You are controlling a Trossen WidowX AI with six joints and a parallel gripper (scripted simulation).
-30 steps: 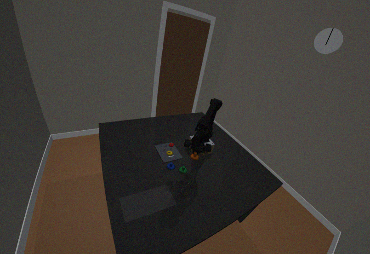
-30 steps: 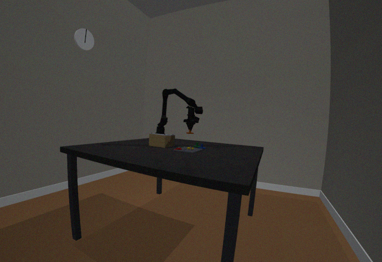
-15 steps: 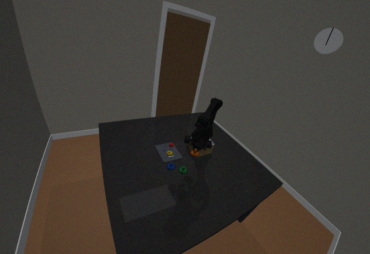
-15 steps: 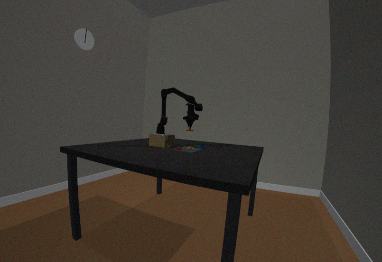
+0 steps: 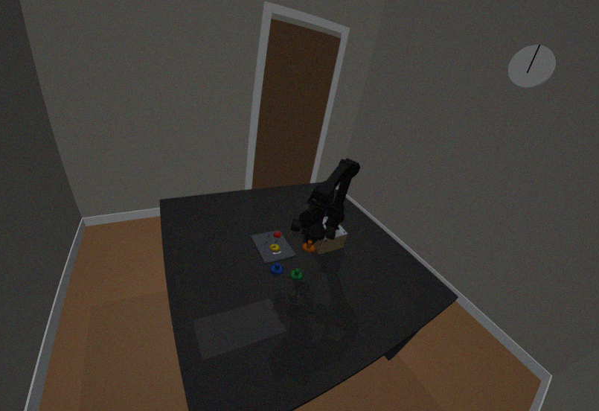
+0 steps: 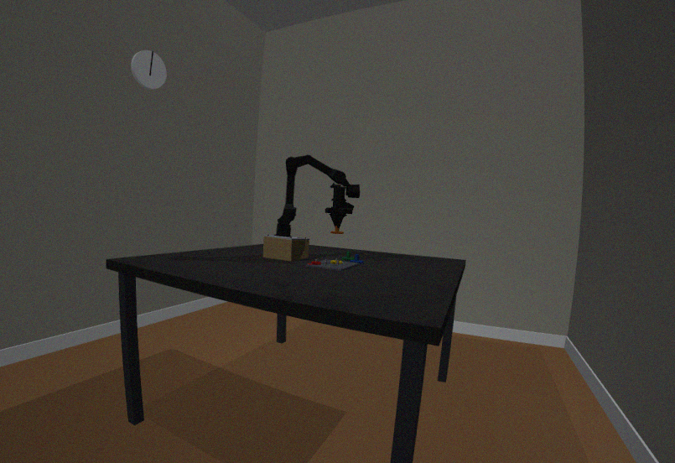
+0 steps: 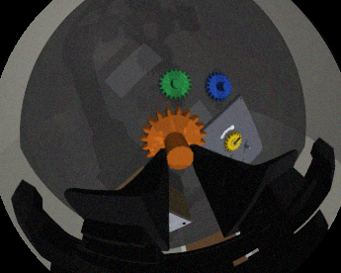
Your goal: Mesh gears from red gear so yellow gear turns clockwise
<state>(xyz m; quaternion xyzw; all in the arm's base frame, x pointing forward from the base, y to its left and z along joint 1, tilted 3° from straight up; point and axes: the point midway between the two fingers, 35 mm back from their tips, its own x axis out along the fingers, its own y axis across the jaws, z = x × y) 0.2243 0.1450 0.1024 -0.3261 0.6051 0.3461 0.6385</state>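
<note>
Now: gripper tip 40 mm short of the red gear, 250 mm to the left of it and 140 mm above it. From my gripper tip the other things lie so: green gear (50 mm ahead, 40 mm to the left, 140 mm below); blue gear (130 mm ahead, 20 mm to the right, 140 mm below); orange gear (10 mm below).
</note>
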